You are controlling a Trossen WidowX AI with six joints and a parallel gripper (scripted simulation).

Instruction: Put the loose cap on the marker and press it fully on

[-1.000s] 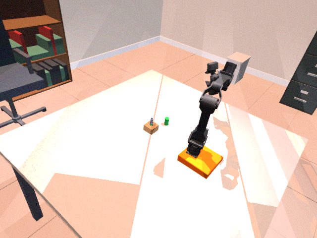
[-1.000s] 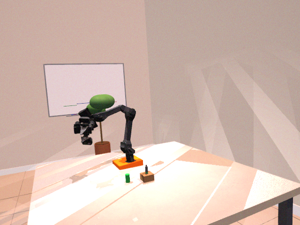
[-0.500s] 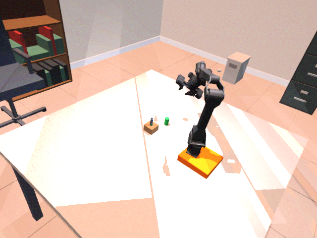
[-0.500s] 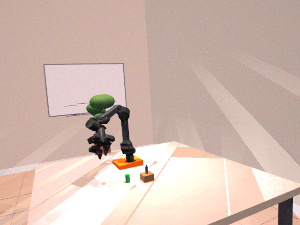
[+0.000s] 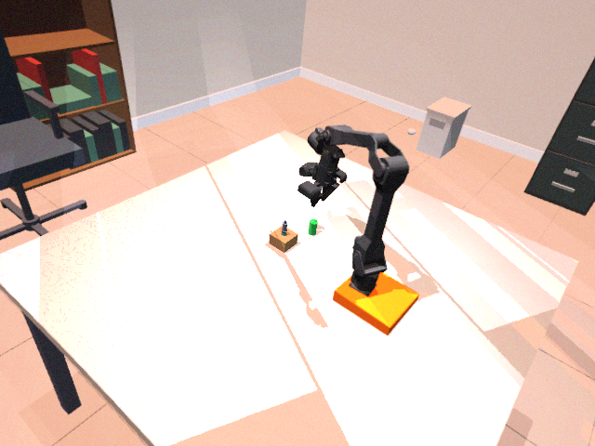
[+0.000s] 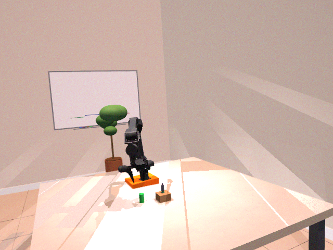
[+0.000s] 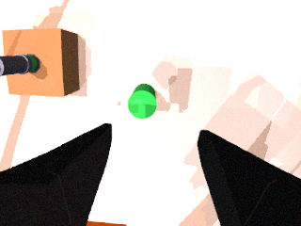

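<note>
The green cap lies 1 cm to the left of my gripper tip and 9 cm below it. From my gripper tip the other things lie so: tan holder block 4 cm ahead, 12 cm to the left, 10 cm below.
</note>
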